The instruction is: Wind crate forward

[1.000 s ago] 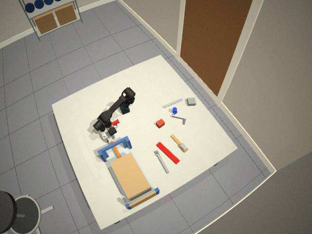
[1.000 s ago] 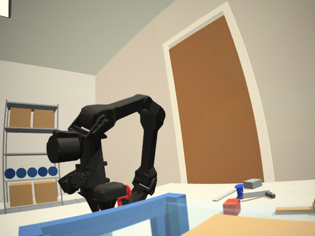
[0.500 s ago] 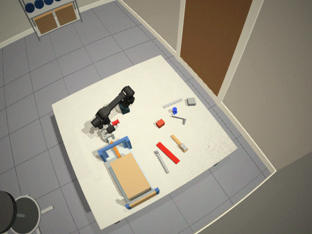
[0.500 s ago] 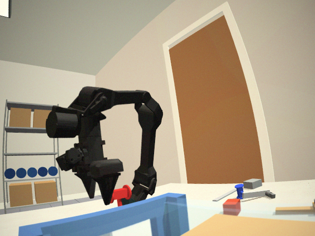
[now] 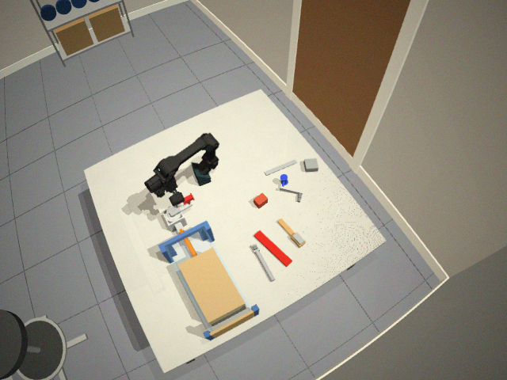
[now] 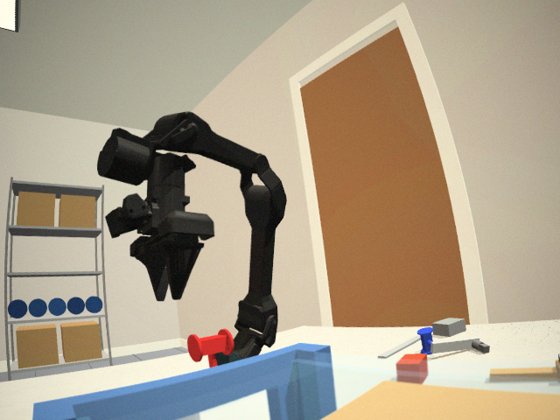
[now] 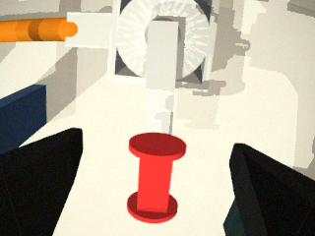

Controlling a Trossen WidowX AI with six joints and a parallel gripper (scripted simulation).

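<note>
Right now my gripper tip is 6 cm to the right of the red grip and 9 cm above it. The rest, counted from my gripper tip: red bar 40 cm ahead, 30 cm to the left, 21 cm below; then wooden brush 39 cm ahead, 43 cm to the left, 20 cm below; then winch 1 cm behind, 5 cm to the right, 19 cm below.
</note>
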